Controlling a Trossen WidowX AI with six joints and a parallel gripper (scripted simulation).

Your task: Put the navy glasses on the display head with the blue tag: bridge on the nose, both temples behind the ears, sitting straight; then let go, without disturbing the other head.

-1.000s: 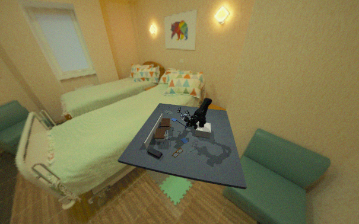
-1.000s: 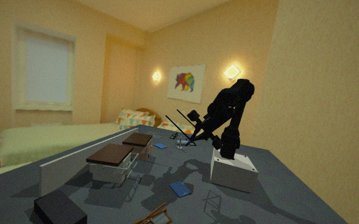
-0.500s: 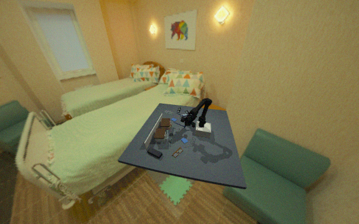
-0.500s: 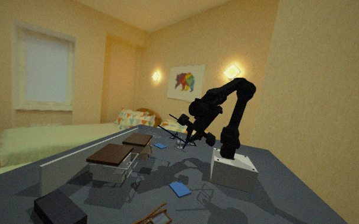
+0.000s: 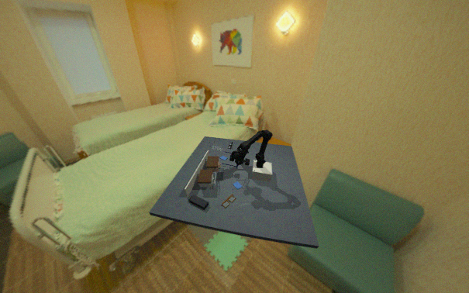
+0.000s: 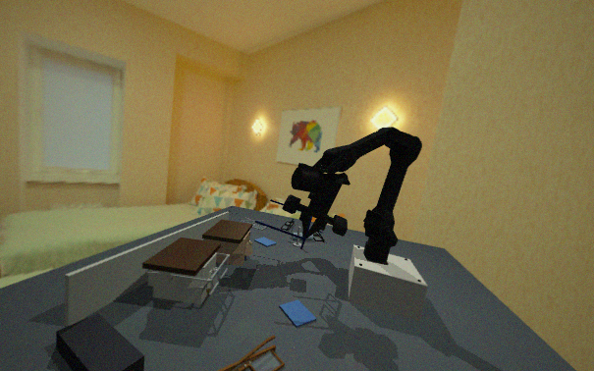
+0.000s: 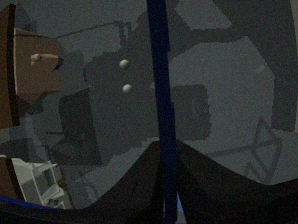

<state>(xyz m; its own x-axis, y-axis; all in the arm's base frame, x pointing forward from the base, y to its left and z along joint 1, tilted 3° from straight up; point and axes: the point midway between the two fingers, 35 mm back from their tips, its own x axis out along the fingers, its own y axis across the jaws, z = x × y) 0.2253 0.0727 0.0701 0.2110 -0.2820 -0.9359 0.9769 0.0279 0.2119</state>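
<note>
Right now my gripper tip is 24 cm short of the display head, 10 cm above it and 9 cm to the left of it. From my gripper tip the other things lie so: dark case (36 cm to the left, 30 cm ahead, 14 cm below); pale head (26 cm ahead, 13 cm to the left, 10 cm below); upright panel (39 cm ahead, 10 cm below, 1 cm to the left).
</note>
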